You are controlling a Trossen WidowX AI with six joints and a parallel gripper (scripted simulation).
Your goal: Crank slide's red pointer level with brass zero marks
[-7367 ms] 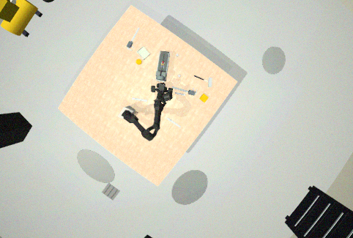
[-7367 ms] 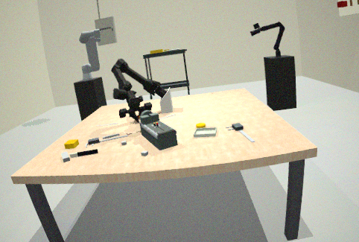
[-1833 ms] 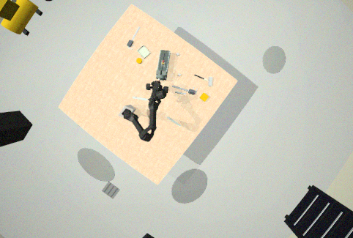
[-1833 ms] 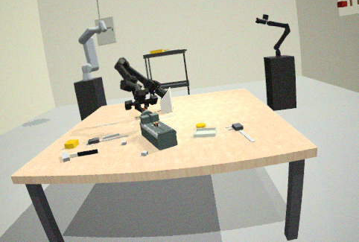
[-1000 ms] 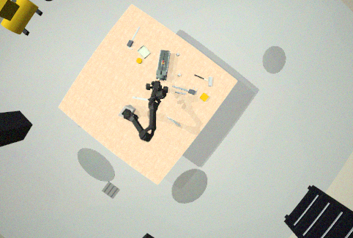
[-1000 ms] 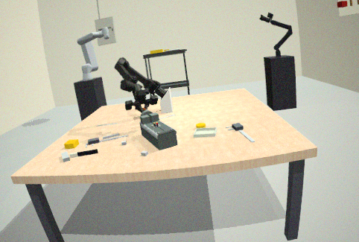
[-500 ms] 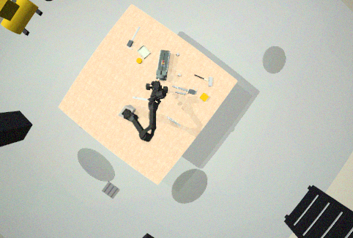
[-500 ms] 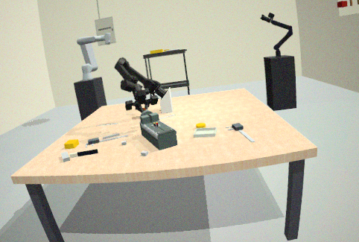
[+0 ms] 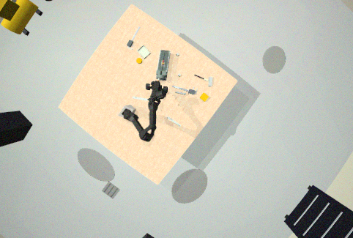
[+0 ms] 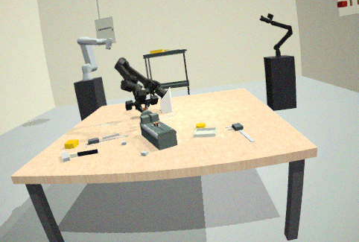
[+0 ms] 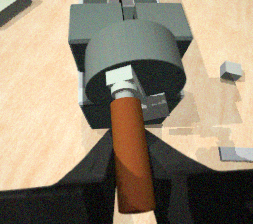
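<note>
Now: the crank 20 mm above my gripper tip. Also, from my gripper tip: red pointer 170 mm ahead, 90 mm to the left, 10 mm below; then brown crank handle 10 mm behind, 10 mm to the right, 30 mm above; then yellow disc 40 mm ahead, 280 mm to the left, 80 mm below.
</note>
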